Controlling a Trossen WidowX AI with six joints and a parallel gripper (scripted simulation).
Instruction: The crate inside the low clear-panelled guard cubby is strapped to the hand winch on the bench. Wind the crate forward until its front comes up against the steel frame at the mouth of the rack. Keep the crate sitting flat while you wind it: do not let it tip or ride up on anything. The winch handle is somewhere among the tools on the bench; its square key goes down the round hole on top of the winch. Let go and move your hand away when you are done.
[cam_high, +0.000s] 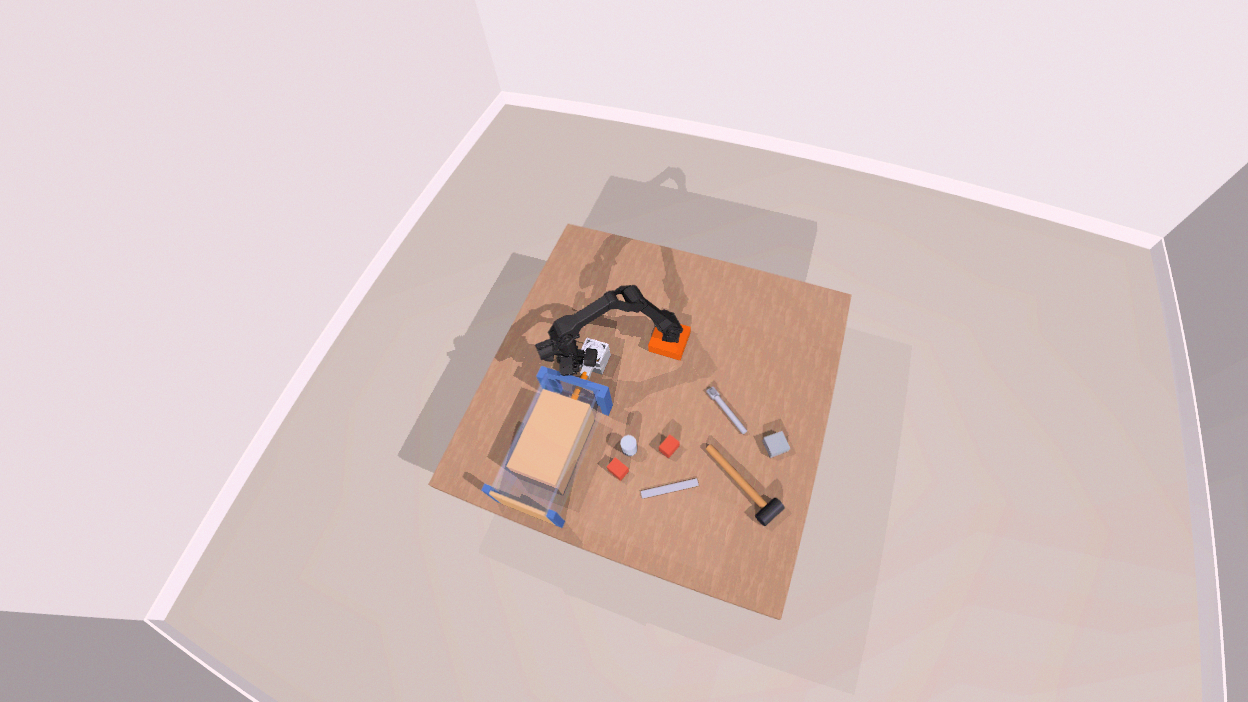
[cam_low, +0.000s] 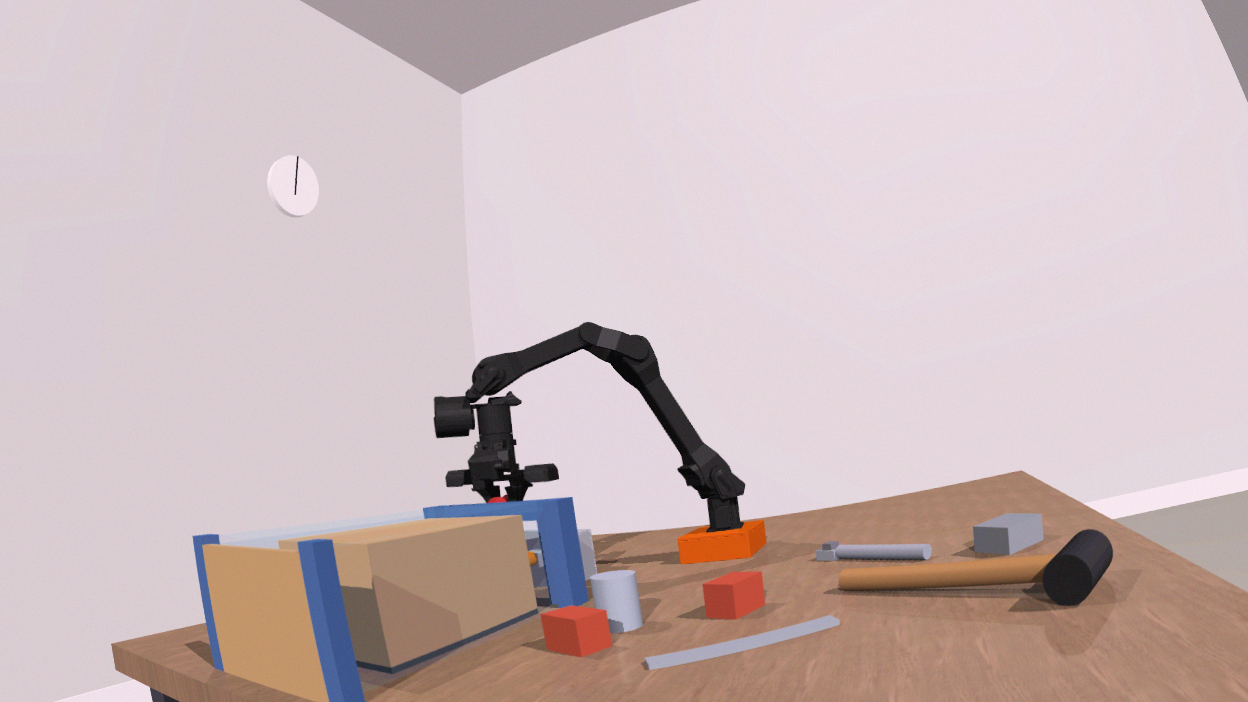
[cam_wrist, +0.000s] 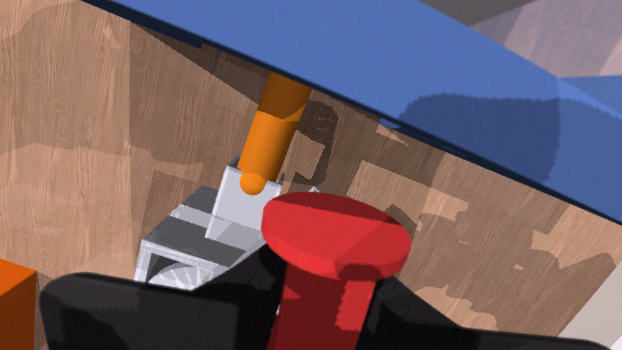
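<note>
Right now the blue frame bar is 7 cm ahead of my gripper tip, 2 cm to the left of it and 1 cm below it. Round my gripper tip: grey winch handle 3 cm behind, 2 cm to the left, 1 cm below; red knob 2 cm above; grey winch 10 cm behind, 5 cm to the left, 8 cm below.
</note>
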